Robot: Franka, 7 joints.
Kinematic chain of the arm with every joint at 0, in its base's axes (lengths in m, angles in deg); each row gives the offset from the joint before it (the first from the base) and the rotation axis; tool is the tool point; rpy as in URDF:
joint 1: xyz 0 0 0.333 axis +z
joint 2: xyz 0 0 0 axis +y
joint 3: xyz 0 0 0.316 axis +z
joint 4: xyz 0.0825 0 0 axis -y
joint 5: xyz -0.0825 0 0.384 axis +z
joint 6: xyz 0 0 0 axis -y
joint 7: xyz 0.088 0 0 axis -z
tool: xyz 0 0 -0.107 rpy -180 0 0
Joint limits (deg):
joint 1: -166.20..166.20
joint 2: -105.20..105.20
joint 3: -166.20..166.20
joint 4: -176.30..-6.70
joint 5: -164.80..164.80
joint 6: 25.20..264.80
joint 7: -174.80..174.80
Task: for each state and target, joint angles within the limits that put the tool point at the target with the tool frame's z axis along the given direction. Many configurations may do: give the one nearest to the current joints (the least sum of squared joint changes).
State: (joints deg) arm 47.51 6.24 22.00 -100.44 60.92 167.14 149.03
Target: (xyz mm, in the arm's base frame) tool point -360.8 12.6 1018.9 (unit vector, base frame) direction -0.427 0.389 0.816
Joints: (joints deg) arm 66.18 -39.78 54.86 -72.57 43.65 199.20 149.03
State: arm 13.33 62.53 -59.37 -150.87 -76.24 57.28 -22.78
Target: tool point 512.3 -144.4 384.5 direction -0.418 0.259 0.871
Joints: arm 43.29 69.12 -66.81 -107.93 -84.70 37.22 -22.78
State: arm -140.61 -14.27 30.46 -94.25 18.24 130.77 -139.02
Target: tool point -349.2 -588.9 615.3 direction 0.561 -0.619 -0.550
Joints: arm -151.30 23.59 33.74 -71.97 42.83 106.37 -139.02
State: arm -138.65 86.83 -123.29 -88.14 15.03 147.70 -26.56
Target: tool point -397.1 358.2 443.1 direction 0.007 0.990 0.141
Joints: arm -141.22 88.29 -98.95 -137.73 13.30 189.57 -26.56
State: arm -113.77 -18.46 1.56 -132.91 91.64 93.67 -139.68
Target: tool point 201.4 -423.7 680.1 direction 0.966 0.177 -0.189
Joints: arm -100.40 -20.09 18.29 -113.70 85.02 86.91 -139.68
